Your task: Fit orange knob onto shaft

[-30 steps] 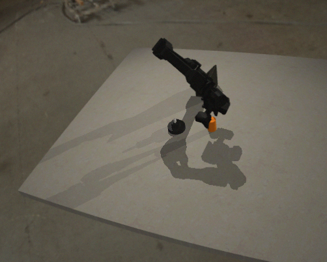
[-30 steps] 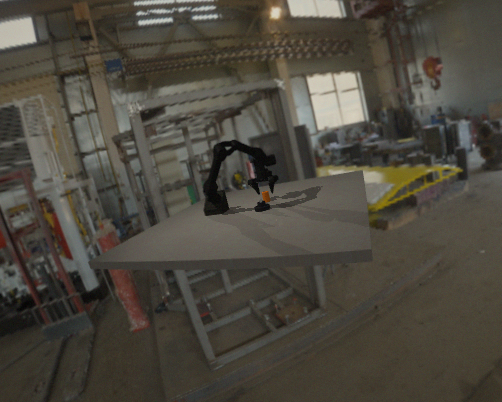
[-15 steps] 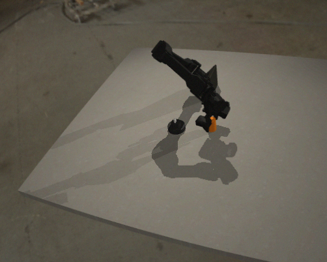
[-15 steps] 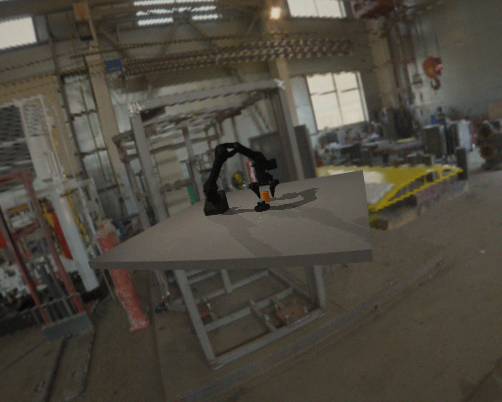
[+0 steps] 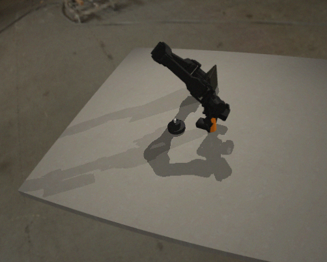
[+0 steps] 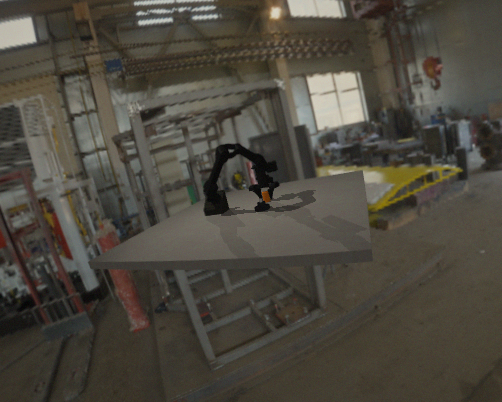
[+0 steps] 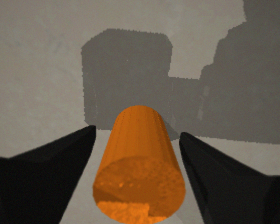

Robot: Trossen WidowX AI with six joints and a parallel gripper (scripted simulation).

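The round pedestal lies 170 mm to the right of my gripper tip, 20 mm ahead of it and 20 mm above it. Also, from my gripper tip: orange knob (30 mm above).
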